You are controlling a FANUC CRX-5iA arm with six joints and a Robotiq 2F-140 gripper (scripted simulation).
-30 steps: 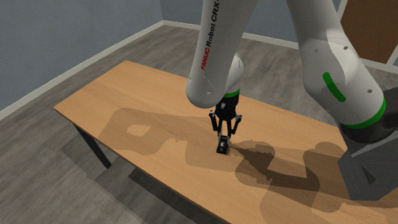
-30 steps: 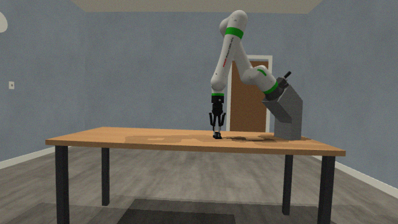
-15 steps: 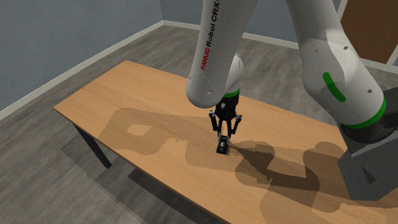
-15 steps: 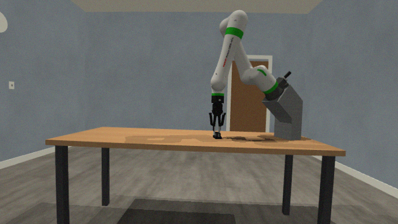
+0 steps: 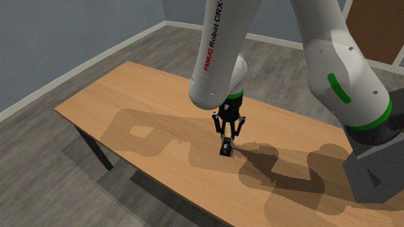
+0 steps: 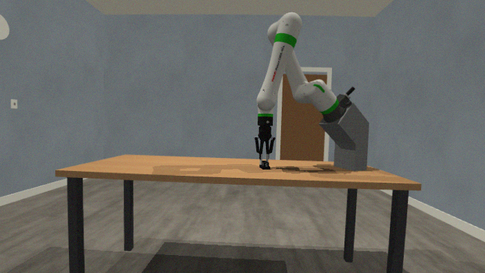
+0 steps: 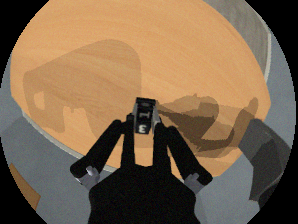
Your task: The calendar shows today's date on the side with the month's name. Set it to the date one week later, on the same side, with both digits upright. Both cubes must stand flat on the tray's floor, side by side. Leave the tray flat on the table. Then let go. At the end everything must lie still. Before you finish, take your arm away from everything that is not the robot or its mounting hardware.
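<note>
Right now the tray is 1 cm behind my hand, 2 cm to the left of it and 4 cm below it.
</note>
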